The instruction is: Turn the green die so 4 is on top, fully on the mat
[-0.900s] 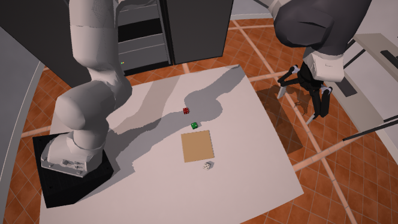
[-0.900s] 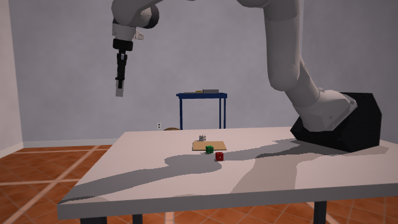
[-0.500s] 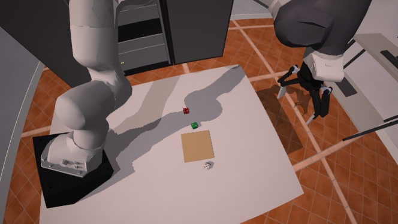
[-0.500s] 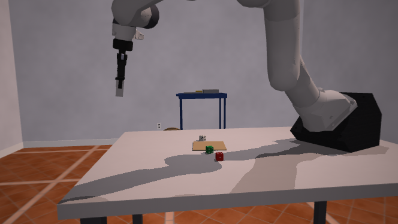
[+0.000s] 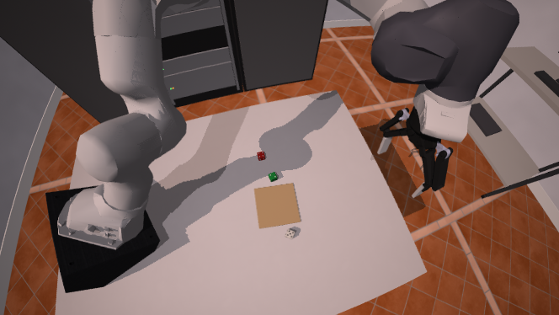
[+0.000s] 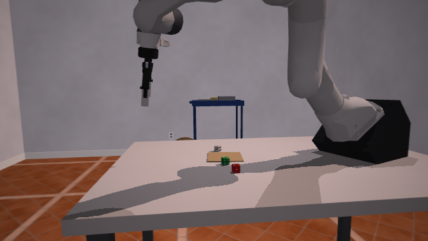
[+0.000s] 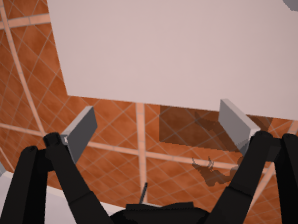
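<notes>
The green die is 33 cm behind my hand, 8 cm to the left of it and 23 cm below it. Also, from my hand: white die (28 cm behind, 12 cm to the right, 23 cm below); tan mat (32 cm behind, 2 cm to the right, 24 cm below); red die (37 cm behind, 17 cm to the left, 23 cm below).
</notes>
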